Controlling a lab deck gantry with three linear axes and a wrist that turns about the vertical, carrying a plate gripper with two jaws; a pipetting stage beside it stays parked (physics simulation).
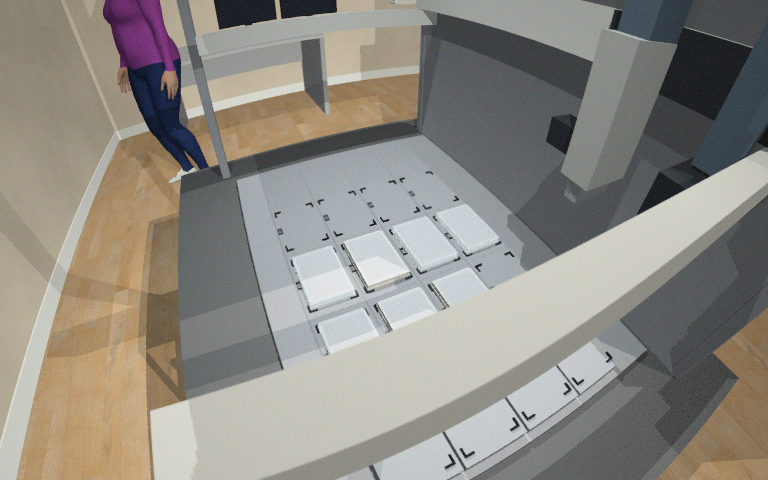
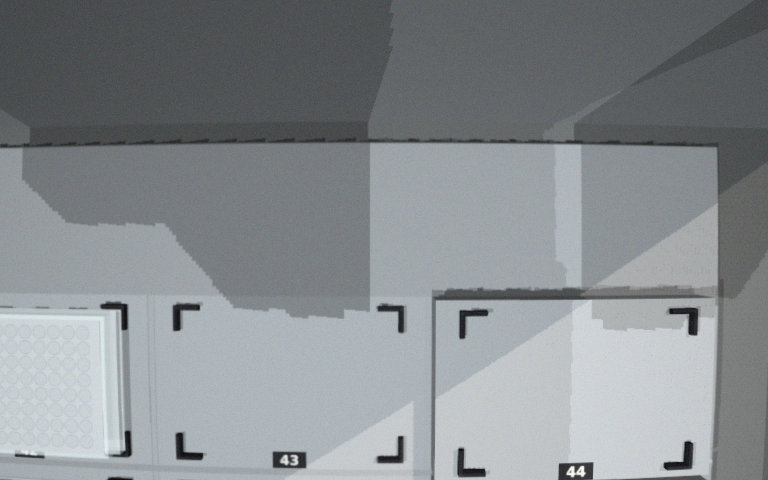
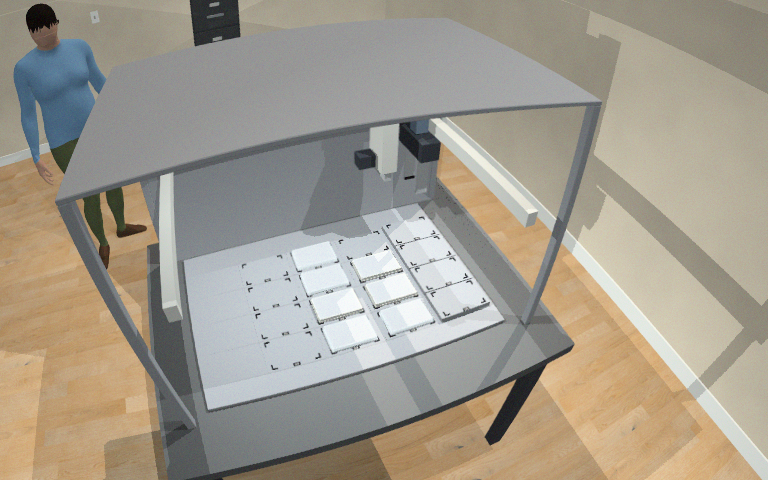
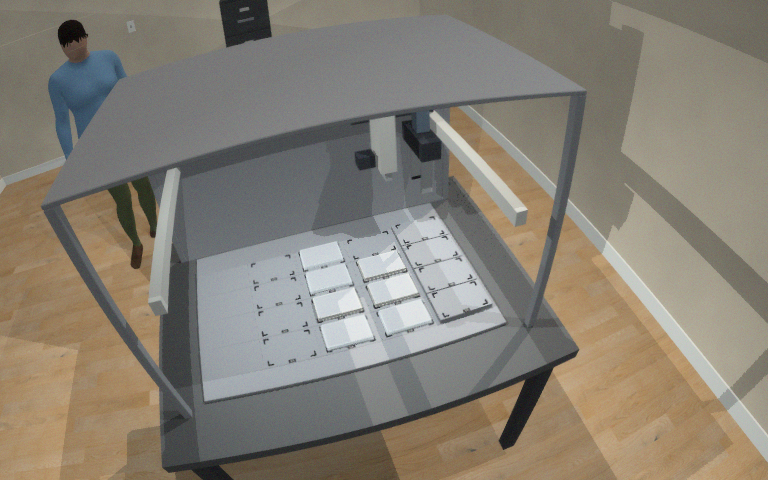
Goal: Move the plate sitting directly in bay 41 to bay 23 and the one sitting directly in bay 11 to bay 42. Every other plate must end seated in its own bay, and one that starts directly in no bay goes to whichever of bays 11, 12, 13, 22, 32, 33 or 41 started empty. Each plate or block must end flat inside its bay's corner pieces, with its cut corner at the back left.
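Frame: origin at the robot's base, x left, y back, z up, level; centimetres.
Seen in the pictures: gripper, fingertip midpoint: [image 3: 414, 185] [image 4: 421, 184]; robot's base at its link origin: [image 1: 275, 214] [image 3: 273, 368] [image 4: 269, 364].
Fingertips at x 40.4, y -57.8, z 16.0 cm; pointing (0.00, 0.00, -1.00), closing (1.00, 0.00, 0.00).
Pixels of each thing's top centre, then the offset from my fingertips to it. "pt": a spot on its surface instead.
- bay 42 at a spot on its surface: [image 2: 45, 384] [image 1: 474, 232] [image 3: 321, 251] [image 4: 328, 251] pt dx -3.9, dy +32.4, dz -14.5 cm
- bay 32 at a spot on its surface: [image 1: 424, 243] [image 3: 328, 277] pt dx -15.3, dy +33.9, dz -14.5 cm
- bay 12 at a spot on its surface: [image 1: 322, 277] [image 3: 353, 331] pt dx -36.3, dy +33.9, dz -14.6 cm
- bay 13 at a spot on its surface: [image 1: 346, 328] pt dx -36.2, dy +22.0, dz -14.5 cm
- bay 22 at a spot on its surface: [image 1: 376, 260] [image 3: 340, 302] pt dx -25.7, dy +33.7, dz -14.5 cm
- bay 23 at a spot on its surface: [image 4: 392, 288] [image 3: 390, 288] pt dx -25.5, dy +18.6, dz -14.5 cm
- bay 33 at a spot on its surface: [image 3: 376, 264] [image 4: 381, 264] pt dx -15.0, dy +18.7, dz -14.6 cm
- Bay 43 at a spot on its surface: [image 2: 288, 379] pt dx -3.7, dy +18.6, dz -16.0 cm
- bay 44 at a spot on its surface: [image 2: 566, 390] pt dx -3.9, dy +2.9, dz -14.5 cm
My gripper [image 3: 415, 184] [image 4: 421, 184] is raised at the deck's back right, jaws apart and empty. Clear-edged plates lie in bay 42 [image 1: 468, 226] [image 2: 45, 384] [image 3: 314, 255] [image 4: 321, 255], bay 32 [image 1: 424, 243] [image 3: 324, 278], bay 12 [image 1: 322, 277] [image 3: 349, 332] and bay 13 [image 1: 346, 328] [image 3: 406, 315]. Cream-edged plates lie in bay 22 [image 1: 376, 260] [image 3: 336, 303], bay 23 [image 3: 390, 288] [image 4: 392, 288] and bay 33 [image 3: 376, 264] [image 4: 382, 264]. All look flat. Bays 41 [image 3: 265, 270] and 11 [image 3: 291, 348] hold no plate. Cut corners are too small to tell.
Bay 43 [image 2: 288, 379] holds no plate. The raised right column, with bay 44 [image 2: 566, 390], holds none either. The parked pipetting stage [image 1: 617, 113] [image 3: 385, 150] hangs left of the gripper. Rails [image 3: 484, 172] flank the deck, and the back wall [image 3: 254, 198] stands behind.
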